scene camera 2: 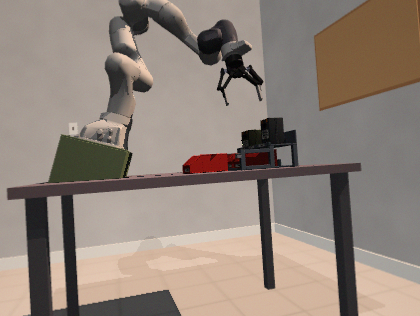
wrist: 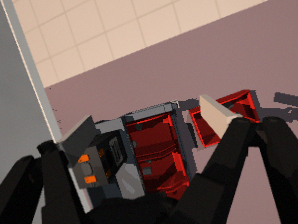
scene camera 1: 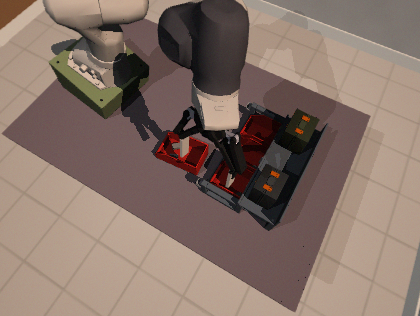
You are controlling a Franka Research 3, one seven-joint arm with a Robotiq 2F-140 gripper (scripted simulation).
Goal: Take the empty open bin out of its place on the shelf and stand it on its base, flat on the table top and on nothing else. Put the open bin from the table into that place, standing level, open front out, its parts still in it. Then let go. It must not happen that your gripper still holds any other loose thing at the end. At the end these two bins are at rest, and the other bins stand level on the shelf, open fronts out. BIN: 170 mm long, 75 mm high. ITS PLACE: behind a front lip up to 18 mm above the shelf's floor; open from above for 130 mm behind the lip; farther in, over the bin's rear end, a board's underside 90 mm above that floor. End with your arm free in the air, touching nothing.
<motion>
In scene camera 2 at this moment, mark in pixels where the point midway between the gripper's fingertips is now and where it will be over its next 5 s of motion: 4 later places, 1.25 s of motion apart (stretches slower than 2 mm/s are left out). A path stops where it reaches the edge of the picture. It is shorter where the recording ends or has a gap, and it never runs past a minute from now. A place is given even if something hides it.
My gripper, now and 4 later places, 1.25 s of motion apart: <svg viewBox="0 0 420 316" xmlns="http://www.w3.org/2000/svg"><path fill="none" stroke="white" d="M244 102L241 105L239 107L237 110L235 112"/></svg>
</motion>
